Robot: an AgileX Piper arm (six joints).
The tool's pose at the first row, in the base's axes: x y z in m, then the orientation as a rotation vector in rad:
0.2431 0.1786 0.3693 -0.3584 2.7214 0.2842
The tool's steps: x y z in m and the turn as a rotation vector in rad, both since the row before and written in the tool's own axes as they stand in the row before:
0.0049 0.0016 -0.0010 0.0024 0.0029 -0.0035
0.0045 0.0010 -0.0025 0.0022 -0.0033 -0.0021
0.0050 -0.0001 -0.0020 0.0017 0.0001 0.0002
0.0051 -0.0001 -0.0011 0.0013 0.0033 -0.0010
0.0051 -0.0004 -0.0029 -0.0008 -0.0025 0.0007
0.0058 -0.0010 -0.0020 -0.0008 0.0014 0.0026
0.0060 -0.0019 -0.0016 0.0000 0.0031 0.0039
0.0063 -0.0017 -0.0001 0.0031 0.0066 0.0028
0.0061 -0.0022 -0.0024 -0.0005 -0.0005 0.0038
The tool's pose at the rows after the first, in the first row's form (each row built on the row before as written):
0.2379 0.1788 0.3685 -0.3631 2.7235 0.2796
0.2327 0.1782 0.3692 -0.3645 2.7198 0.2764
0.2276 0.1766 0.3690 -0.3638 2.7200 0.2741
0.2227 0.1752 0.3680 -0.3656 2.7230 0.2717
0.2173 0.1730 0.3686 -0.3643 2.7207 0.2733
0.2117 0.1703 0.3680 -0.3613 2.7227 0.2750
0.2063 0.1668 0.3668 -0.3567 2.7267 0.2757
0.2011 0.1638 0.3642 -0.3536 2.7340 0.2715
0.1954 0.1599 0.3637 -0.3485 2.7344 0.2733

